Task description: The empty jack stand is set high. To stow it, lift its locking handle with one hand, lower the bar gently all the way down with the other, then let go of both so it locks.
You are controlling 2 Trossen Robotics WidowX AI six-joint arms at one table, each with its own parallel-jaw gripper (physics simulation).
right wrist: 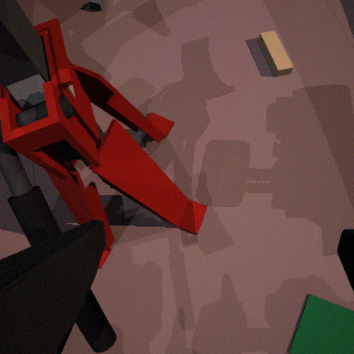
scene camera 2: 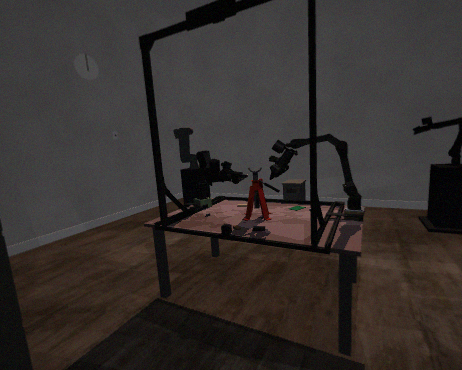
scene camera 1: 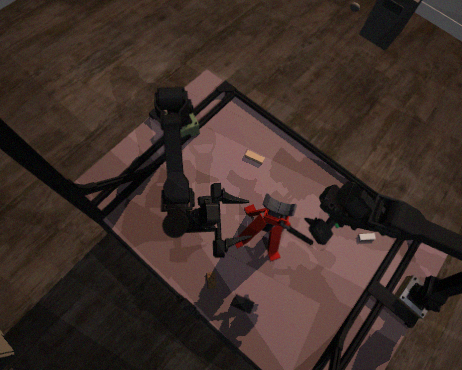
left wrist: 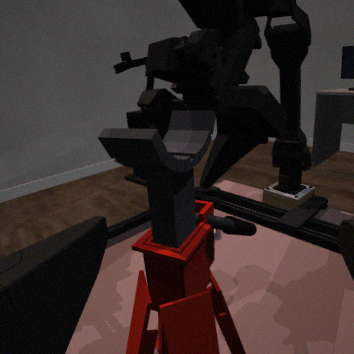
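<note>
The red jack stand (scene camera 1: 274,241) (scene camera 2: 253,199) (left wrist: 172,270) (right wrist: 145,175) stands upright on its legs. Its grey bar (left wrist: 172,205) rises well out of the red collar, with a curved saddle (scene camera 1: 280,205) (scene camera 2: 255,171) on top. The black locking handle (scene camera 1: 298,234) (scene camera 2: 271,187) (left wrist: 240,226) (right wrist: 32,215) slopes down and out to the right in scene camera 2. My left gripper (scene camera 1: 248,219) (scene camera 2: 246,176) (left wrist: 223,230) is open and empty, beside the bar's upper part. My right gripper (scene camera 1: 310,228) (scene camera 2: 272,177) (right wrist: 222,237) is open and empty, above the handle; one finger hides part of the handle in the right wrist view.
A tan block (scene camera 1: 254,157) (right wrist: 276,52) lies behind the stand, and a green sheet (scene camera 2: 297,208) (right wrist: 325,327) lies on the right wrist side. A white block (scene camera 1: 366,237) lies under the right arm. A dark block (scene camera 1: 243,303) lies near the front. A black frame (scene camera 2: 151,125) surrounds the table.
</note>
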